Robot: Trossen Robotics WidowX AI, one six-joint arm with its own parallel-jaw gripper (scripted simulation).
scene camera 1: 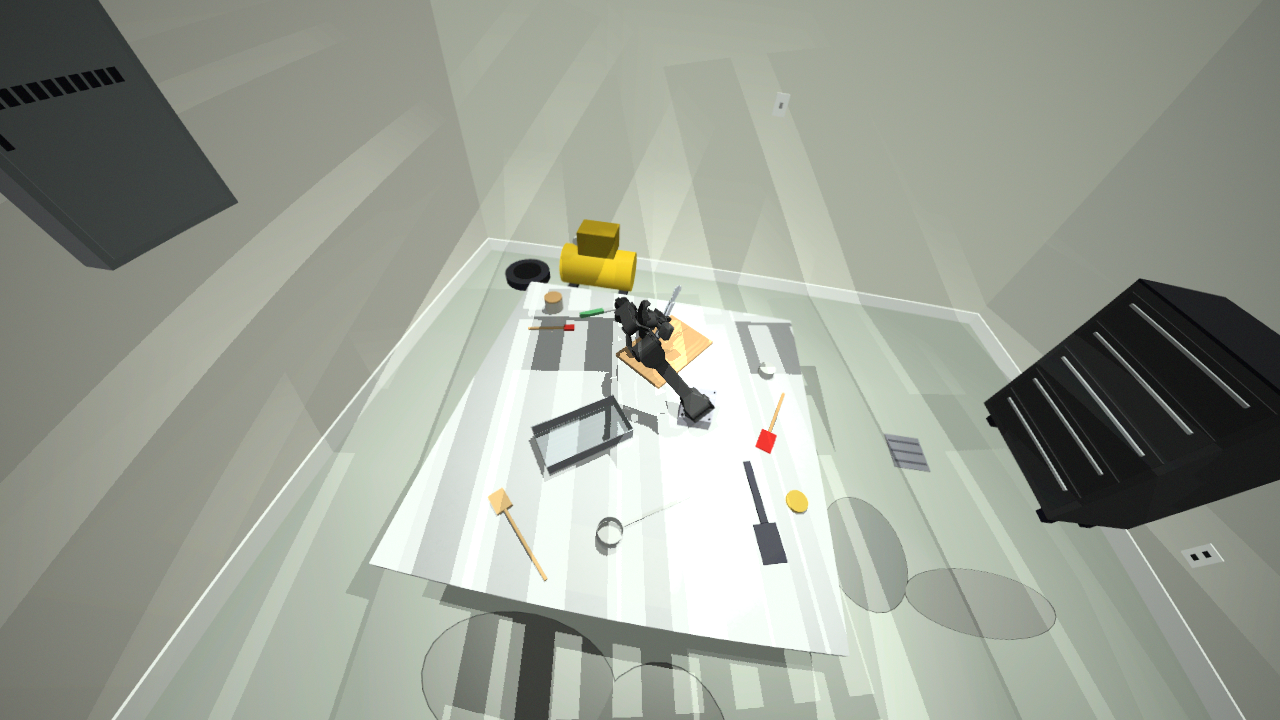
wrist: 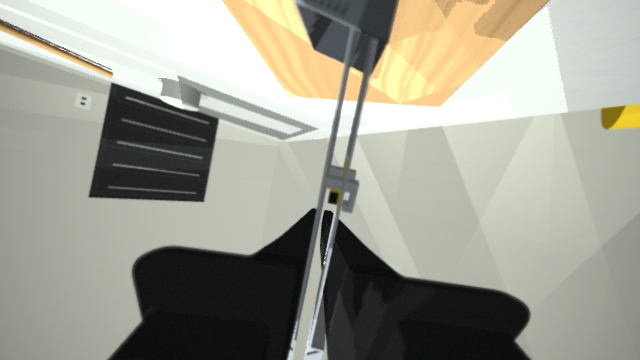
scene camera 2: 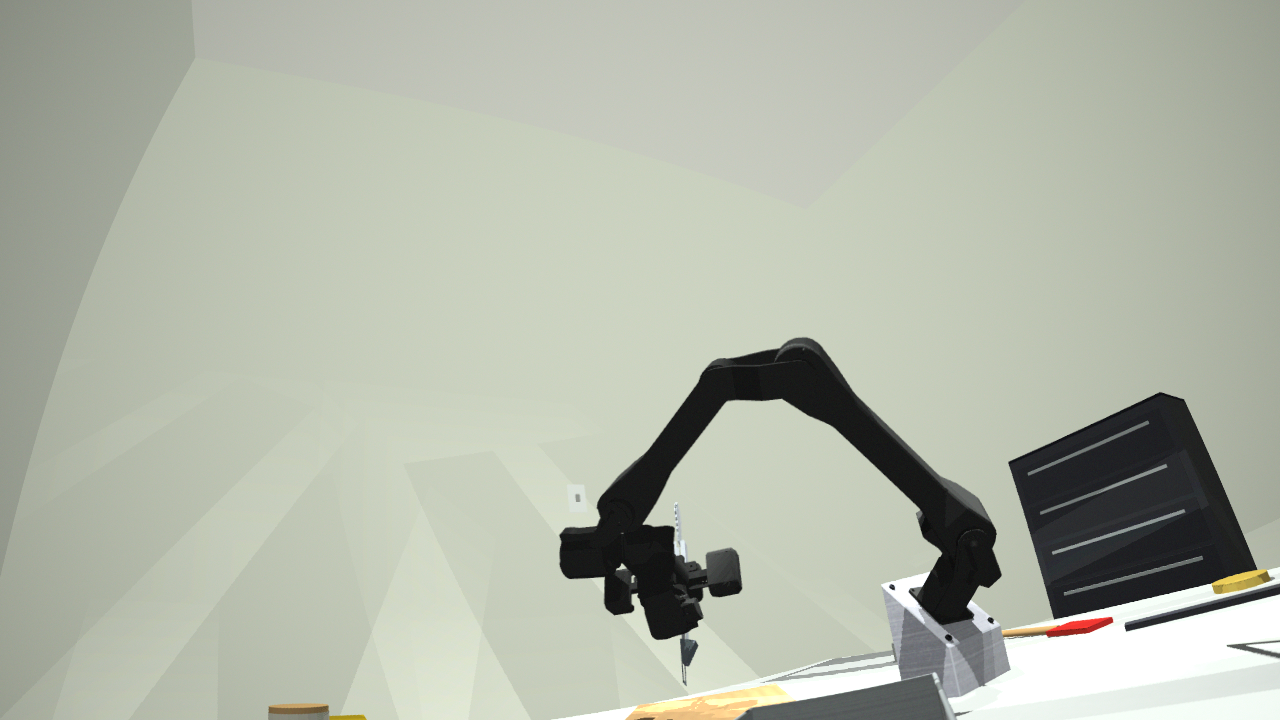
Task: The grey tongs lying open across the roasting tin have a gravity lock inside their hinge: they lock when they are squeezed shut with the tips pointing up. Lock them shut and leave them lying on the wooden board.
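Scene camera 1 shows my gripper (scene camera 1: 670,319), a black spatula (scene camera 1: 770,544) and a strainer (scene camera 1: 610,530). Visible in scene camera 2: my gripper (scene camera 2: 690,603) and a red spatula (scene camera 2: 1086,626). The wrist view shows my gripper (wrist: 320,216). In the wrist view the black spatula is out of frame. The strainer is out of frame in the wrist view.
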